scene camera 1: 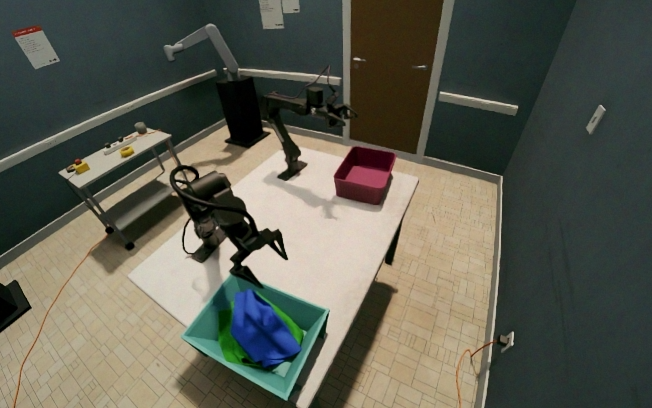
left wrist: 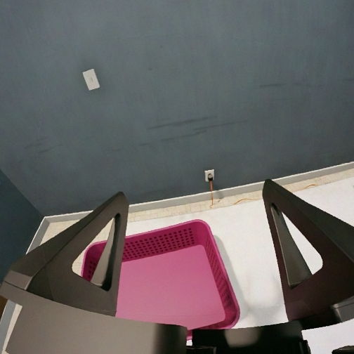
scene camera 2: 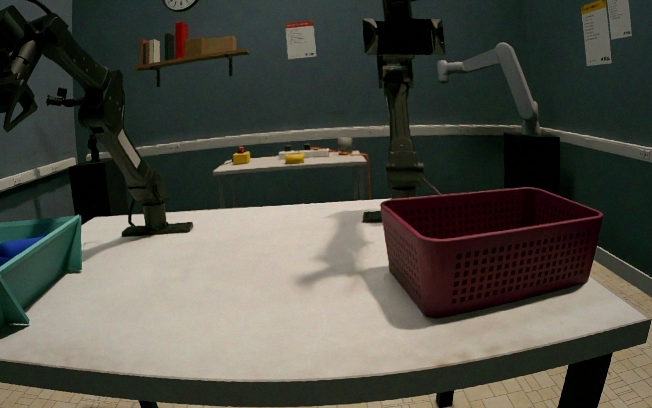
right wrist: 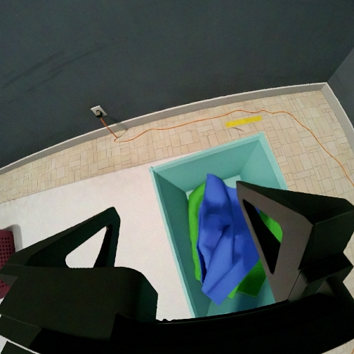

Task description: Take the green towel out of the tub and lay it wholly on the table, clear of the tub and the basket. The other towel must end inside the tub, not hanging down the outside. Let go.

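The green towel (scene camera 1: 227, 345) (right wrist: 194, 212) lies crumpled in the teal tub (scene camera 1: 205, 329) (scene camera 2: 47, 270) (right wrist: 175, 220), partly hidden under the blue towel (scene camera 1: 262, 330) (scene camera 2: 17, 247) (right wrist: 225, 240). Both towels are inside the tub's walls. My right gripper (scene camera 1: 274, 272) (right wrist: 173, 201) is open and empty, above the table beside the tub's near-arm edge; one finger overlaps the tub in the right wrist view. My left gripper (scene camera 1: 349, 119) (scene camera 2: 404, 37) (left wrist: 191, 192) is open and empty, high up near the magenta basket (scene camera 1: 360, 192) (scene camera 2: 525, 265) (left wrist: 170, 285) (right wrist: 6, 245). The basket's inside shows no towel.
The white table (scene camera 1: 320, 250) (scene camera 2: 225, 325) (right wrist: 135, 210) bears both arms, the basket at its far end and the tub at its near end in scene camera 1. A side cart (scene camera 1: 112, 157) and a grey arm on a black pedestal (scene camera 1: 240, 110) stand off the table.
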